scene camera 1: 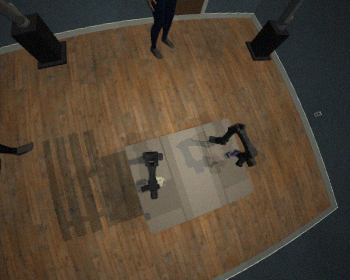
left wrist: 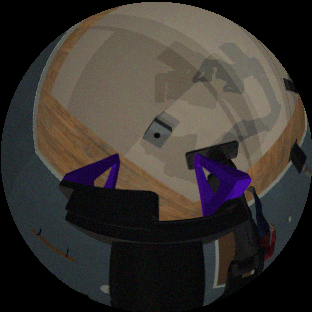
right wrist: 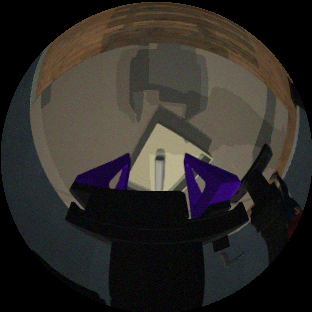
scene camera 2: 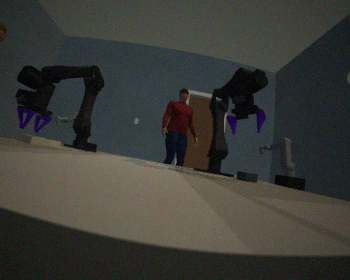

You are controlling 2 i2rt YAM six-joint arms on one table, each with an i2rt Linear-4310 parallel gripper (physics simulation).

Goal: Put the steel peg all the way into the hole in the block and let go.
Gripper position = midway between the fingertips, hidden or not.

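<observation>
A pale tray (right wrist: 164,140) is visible. The right gripper (scene camera 2: 29,130): open, holds nothing.
</observation>
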